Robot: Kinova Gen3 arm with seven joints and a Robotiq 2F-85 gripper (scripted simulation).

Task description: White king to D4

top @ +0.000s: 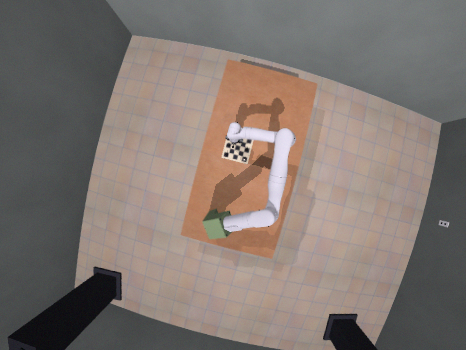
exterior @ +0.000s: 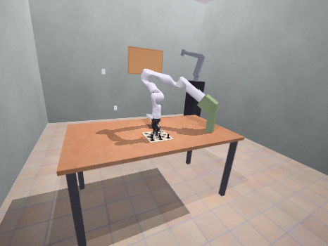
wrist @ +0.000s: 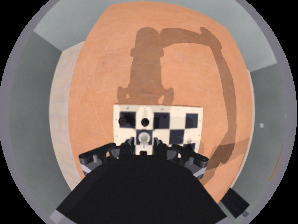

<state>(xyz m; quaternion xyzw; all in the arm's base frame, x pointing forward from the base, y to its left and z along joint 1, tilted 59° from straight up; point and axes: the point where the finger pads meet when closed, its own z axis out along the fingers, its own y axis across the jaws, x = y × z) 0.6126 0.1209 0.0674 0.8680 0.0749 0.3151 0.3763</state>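
My gripper is now 2 cm above the white king. Round my hand: white piece 13 cm behind, 10 cm to the right, 3 cm below; then chessboard 4 cm behind, 3 cm to the right, 5 cm below.
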